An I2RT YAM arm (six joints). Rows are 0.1 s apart.
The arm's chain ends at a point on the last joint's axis. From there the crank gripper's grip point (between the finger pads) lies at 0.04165 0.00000 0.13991 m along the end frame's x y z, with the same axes.
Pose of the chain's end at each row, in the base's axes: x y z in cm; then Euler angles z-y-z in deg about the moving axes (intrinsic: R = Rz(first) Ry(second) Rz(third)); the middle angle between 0 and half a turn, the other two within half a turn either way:
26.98 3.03 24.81 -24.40 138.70 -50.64
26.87 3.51 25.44 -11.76 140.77 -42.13
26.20 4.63 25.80 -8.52 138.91 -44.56
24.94 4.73 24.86 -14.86 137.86 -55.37
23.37 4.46 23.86 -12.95 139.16 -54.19
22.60 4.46 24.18 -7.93 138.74 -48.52
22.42 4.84 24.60 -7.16 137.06 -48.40
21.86 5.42 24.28 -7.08 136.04 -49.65
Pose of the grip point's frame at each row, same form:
32.25 -2.90 12.56 -24.40 138.70 -50.64
32.62 -0.54 12.65 -11.76 140.77 -42.13
32.65 0.71 13.30 -8.52 138.91 -44.56
31.44 -0.54 12.90 -14.86 137.86 -55.37
29.73 -0.47 11.68 -12.95 139.16 -54.19
29.25 0.38 11.84 -7.93 138.74 -48.52
29.48 0.81 12.47 -7.16 137.06 -48.40
29.18 1.31 12.34 -7.08 136.04 -49.65

